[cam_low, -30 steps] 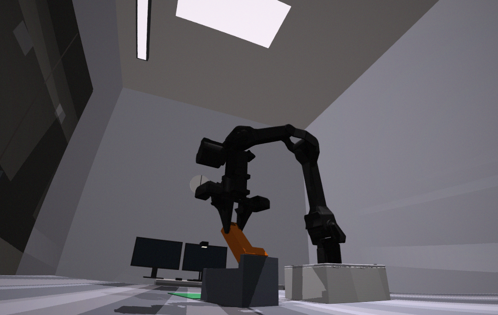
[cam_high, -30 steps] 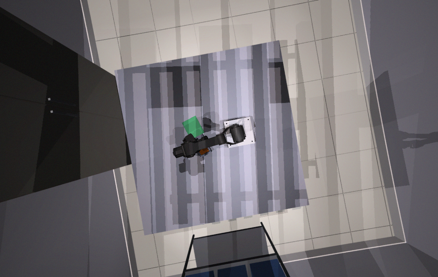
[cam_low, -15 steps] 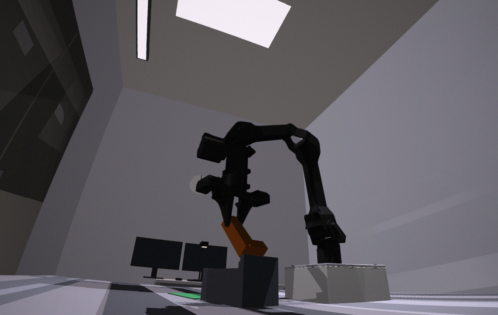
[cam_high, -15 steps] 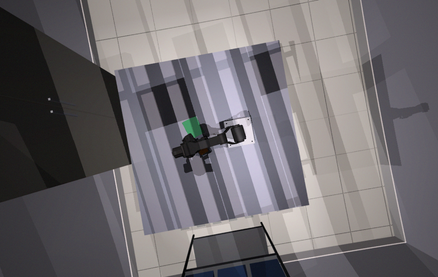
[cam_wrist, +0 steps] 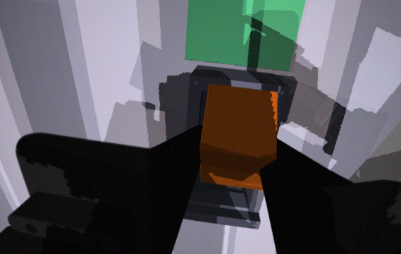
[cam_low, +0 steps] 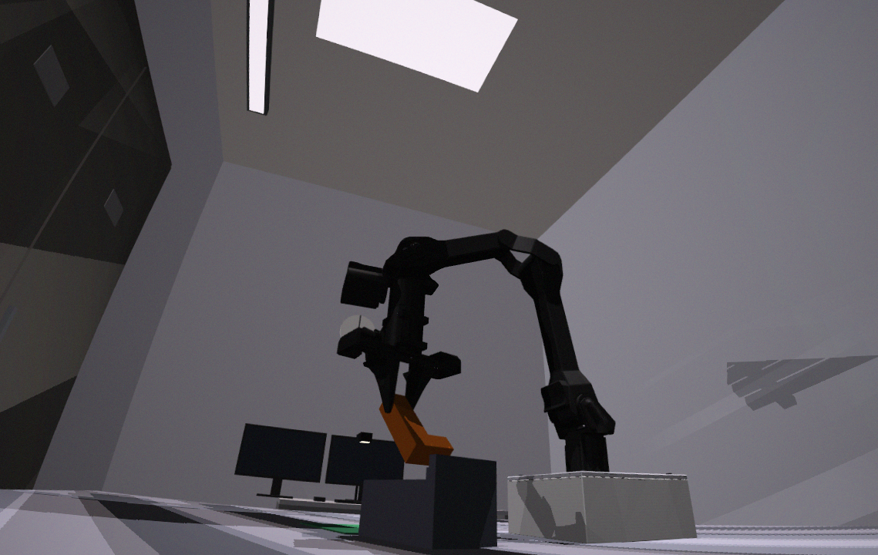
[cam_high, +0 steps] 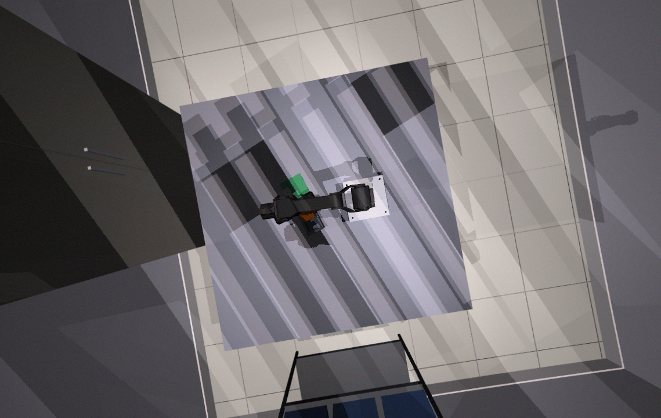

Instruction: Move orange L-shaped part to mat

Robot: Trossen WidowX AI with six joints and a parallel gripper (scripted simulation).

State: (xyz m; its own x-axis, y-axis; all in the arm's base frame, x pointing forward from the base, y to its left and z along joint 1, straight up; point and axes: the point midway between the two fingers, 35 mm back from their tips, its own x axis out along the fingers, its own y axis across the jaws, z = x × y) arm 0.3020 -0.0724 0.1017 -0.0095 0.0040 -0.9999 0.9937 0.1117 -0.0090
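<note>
The green mat is 90 mm to the right of my gripper tip and 170 mm below it. Also, from my gripper tip: orange L-shaped part: 20 mm behind, 30 mm to the left, 30 mm below.
</note>
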